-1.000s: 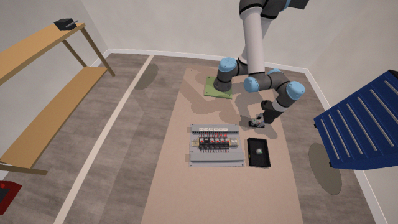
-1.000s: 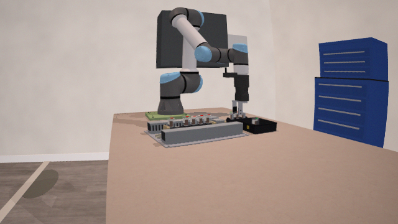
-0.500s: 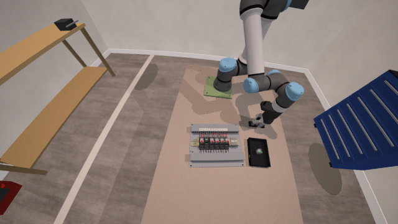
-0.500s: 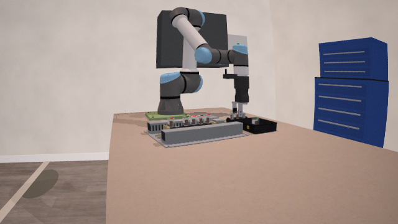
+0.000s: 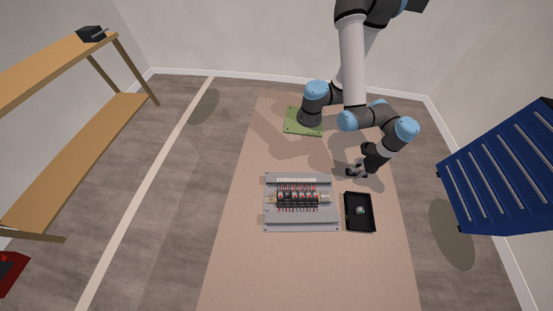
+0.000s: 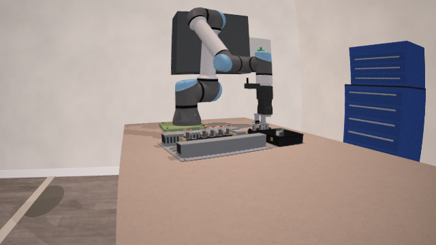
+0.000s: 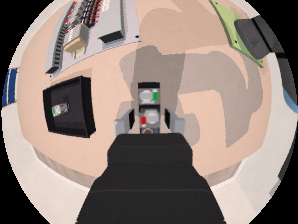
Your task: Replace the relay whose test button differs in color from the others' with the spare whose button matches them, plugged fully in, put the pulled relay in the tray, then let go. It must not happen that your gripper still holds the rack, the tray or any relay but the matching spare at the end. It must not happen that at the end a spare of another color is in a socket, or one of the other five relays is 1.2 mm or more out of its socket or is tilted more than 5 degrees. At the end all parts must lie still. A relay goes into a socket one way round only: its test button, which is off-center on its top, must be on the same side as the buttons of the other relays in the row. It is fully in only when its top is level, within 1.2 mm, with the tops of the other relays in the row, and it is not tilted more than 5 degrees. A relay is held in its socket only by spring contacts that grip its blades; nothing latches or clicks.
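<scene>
Right now my hand is 30 mm above the black spare holder. From my hand the other things lie so: grey panel (190 mm ahead, 260 mm to the right, 30 mm below); black tray (190 mm ahead, 20 mm below).
</scene>
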